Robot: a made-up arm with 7 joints. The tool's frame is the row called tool. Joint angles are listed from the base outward. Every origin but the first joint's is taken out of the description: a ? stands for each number. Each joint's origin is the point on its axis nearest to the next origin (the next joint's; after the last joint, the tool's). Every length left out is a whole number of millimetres.
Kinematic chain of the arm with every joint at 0, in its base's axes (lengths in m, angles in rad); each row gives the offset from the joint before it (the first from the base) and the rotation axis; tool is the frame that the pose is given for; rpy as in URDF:
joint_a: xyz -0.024 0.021 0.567 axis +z
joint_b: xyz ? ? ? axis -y
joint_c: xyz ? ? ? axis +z
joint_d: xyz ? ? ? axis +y
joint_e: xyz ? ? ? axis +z
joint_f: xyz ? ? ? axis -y
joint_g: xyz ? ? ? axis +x
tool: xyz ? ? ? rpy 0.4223 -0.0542 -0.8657
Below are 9 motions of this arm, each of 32 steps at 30 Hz.
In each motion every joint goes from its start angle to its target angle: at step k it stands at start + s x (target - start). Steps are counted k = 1, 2, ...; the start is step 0. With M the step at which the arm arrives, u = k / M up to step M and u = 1 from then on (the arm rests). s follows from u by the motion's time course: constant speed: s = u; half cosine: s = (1 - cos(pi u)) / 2; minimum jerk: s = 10 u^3 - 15 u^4 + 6 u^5.
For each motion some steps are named. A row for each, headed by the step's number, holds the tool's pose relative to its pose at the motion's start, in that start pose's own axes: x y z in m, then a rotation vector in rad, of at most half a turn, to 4 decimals.
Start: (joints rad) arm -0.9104 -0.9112 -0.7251 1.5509 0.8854 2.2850 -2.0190
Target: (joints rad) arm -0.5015 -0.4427 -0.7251 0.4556 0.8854 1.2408 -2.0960
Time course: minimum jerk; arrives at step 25
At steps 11, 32:
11: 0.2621 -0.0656 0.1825 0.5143 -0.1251 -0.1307
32: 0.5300 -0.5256 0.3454 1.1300 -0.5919 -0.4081

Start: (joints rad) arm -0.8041 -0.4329 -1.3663 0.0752 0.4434 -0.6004 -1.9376
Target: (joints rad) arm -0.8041 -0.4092 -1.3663 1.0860 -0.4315 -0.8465 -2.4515
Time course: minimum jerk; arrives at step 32
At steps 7, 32:
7: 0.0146 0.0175 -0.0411 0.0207 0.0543 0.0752
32: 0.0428 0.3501 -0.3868 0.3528 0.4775 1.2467

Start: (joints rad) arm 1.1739 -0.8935 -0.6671 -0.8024 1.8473 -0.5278 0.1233
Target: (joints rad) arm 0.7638 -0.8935 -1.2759 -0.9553 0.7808 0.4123 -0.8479
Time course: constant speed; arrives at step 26
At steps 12, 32:
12: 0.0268 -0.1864 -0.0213 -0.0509 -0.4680 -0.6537
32: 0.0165 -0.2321 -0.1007 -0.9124 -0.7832 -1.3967

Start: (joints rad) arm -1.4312 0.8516 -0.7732 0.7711 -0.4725 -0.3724 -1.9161
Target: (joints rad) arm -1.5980 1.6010 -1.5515 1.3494 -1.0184 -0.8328 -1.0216
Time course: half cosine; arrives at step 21
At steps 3, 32:
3: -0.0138 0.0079 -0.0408 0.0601 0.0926 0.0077
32: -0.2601 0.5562 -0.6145 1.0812 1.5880 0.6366

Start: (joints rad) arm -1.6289 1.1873 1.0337 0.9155 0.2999 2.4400 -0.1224
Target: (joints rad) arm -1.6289 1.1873 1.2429 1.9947 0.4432 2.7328 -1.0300
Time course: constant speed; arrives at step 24
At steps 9, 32:
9: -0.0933 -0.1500 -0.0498 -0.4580 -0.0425 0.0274
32: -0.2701 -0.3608 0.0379 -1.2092 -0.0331 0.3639

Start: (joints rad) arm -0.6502 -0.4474 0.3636 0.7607 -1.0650 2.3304 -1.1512
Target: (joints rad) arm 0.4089 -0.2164 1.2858 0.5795 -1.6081 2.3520 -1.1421
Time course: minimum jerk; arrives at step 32
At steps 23, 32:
23: 0.3423 -0.2672 0.2135 0.6259 -0.2420 -1.2934
32: 0.3327 -0.3320 0.1993 0.6888 -0.2230 -1.5137

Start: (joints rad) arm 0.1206 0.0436 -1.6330 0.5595 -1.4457 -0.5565 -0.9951
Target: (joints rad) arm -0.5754 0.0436 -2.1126 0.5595 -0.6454 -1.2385 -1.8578
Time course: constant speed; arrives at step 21
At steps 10, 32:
10: 0.1727 0.1219 -0.1015 -0.3017 0.1899 0.5489
32: 0.2666 0.2024 -0.3001 -0.2055 0.2628 1.1982

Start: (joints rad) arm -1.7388 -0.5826 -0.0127 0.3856 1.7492 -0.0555 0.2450
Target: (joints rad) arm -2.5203 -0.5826 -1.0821 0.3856 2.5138 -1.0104 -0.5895
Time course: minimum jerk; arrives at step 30
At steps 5, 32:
5: -0.0202 -0.0183 0.0093 -0.0174 -0.0378 -0.0072
32: -0.5962 -0.4668 -0.1725 -0.5748 -0.7162 -0.4802

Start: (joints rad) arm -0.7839 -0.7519 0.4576 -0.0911 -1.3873 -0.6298 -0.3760
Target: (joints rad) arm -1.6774 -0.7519 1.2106 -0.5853 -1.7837 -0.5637 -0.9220
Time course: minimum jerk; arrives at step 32
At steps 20, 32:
20: 0.5038 -0.2363 -0.3677 0.1080 0.4122 0.0822
32: 0.5979 -0.3165 -0.6047 0.1800 0.5764 0.1168

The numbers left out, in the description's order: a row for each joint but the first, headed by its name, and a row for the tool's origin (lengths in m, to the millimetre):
joint_b: 0.029 -0.095 0
joint_c: 0.026 0 0.335
joint_d: -0.004 0.077 0
joint_e: -0.009 0 0.502
joint_f: 0.029 -0.162 0
joint_g: 0.042 0 0.181
tool: 0 0.019 0.016

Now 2 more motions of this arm.
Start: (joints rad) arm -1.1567 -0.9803 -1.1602 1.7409 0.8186 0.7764 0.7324
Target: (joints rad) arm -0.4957 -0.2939 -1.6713 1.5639 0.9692 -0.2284 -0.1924
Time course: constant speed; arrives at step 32
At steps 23, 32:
23: -0.2794 -0.1190 -0.1036 -0.9843 -0.0108 0.5656
32: -0.3400 -0.1902 -0.1405 -1.3913 -0.0037 0.8775

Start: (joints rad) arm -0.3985 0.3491 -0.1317 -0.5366 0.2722 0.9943 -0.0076
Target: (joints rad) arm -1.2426 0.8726 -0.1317 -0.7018 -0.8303 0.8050 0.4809
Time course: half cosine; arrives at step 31
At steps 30, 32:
30: -0.9788 0.2394 0.0124 0.0270 -1.1893 0.3566
32: -0.9813 0.2386 0.0114 0.0288 -1.1917 0.3580

